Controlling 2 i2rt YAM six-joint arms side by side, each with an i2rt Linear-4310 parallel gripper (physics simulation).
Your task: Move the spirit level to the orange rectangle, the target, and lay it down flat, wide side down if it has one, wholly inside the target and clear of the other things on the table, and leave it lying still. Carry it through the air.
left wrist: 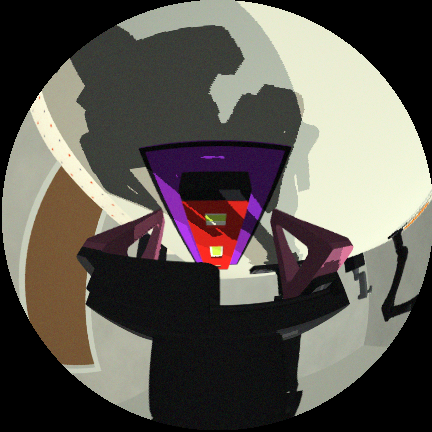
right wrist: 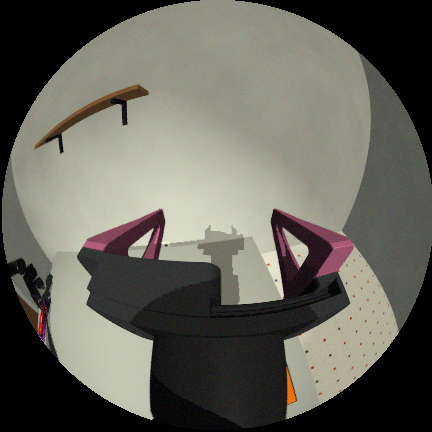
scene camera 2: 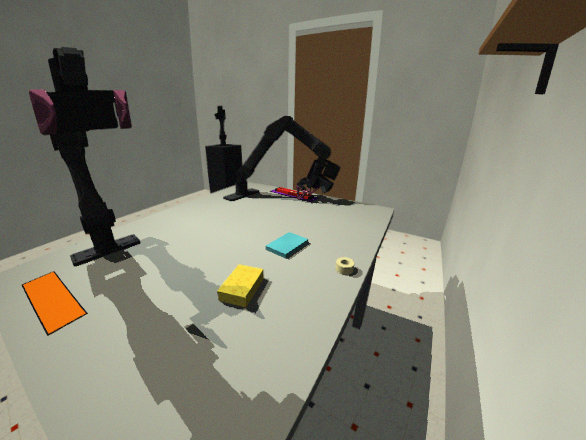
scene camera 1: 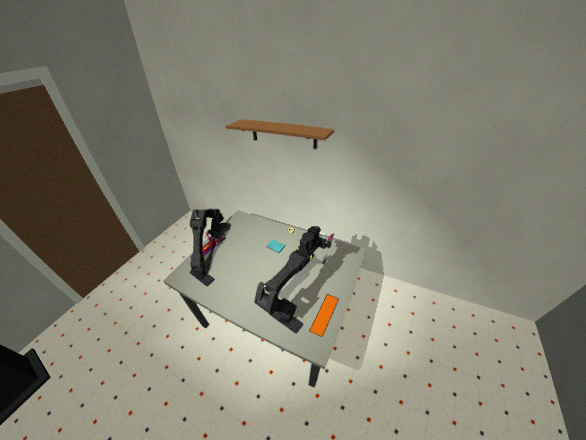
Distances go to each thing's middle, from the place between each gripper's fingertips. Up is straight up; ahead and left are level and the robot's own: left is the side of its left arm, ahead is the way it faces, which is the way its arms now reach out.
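Labels:
The purple rectangle [left wrist: 264, 161] has my left hand 70 mm past it and 10 mm to the right of it. The orange rectangle [scene camera 2: 55, 306] is 160 mm behind my left hand and 1010 mm to the right of it. Going by its middle, the purple rectangle is nearer to my left hand than to my right hand.
The orange rectangle is 410 mm below my right hand, 130 mm to the right of it and 260 mm behind it. I see the purple rectangle 890 mm to the left of my right hand, 160 mm behind it and 410 mm below it. Going by its middle, the orange rectangle is nearer to my right hand than to my left hand.

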